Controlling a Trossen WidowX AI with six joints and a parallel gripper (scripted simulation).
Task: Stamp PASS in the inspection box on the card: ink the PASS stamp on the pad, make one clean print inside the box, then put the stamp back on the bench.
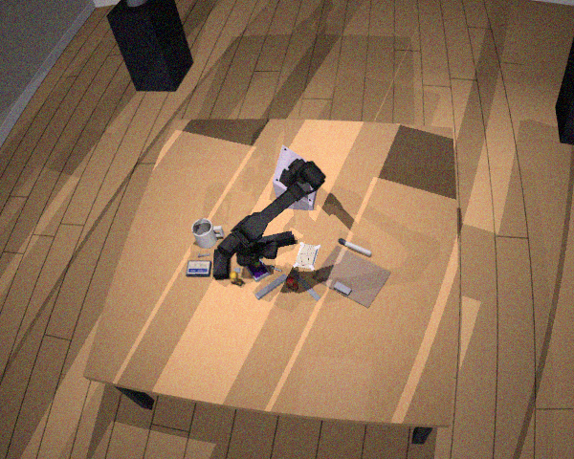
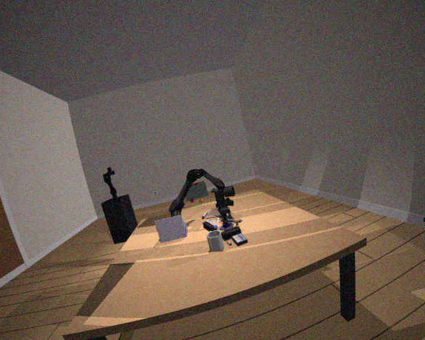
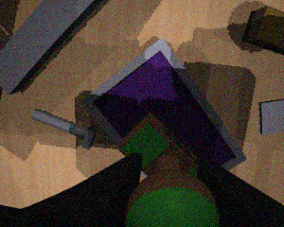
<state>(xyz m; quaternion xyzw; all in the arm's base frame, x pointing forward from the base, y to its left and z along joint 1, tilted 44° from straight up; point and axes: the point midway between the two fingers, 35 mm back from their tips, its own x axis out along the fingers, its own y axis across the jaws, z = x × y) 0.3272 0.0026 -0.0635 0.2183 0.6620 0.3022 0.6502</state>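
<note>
My gripper tip is 50 mm above the purple ink pad. The rest, counted from my gripper tip: blue stamp: 70 mm behind, 60 mm to the right, 40 mm below; then yellow stamp: 70 mm ahead, 60 mm to the right, 40 mm below; then green-handled PASS stamp: right at my gripper tip.
</note>
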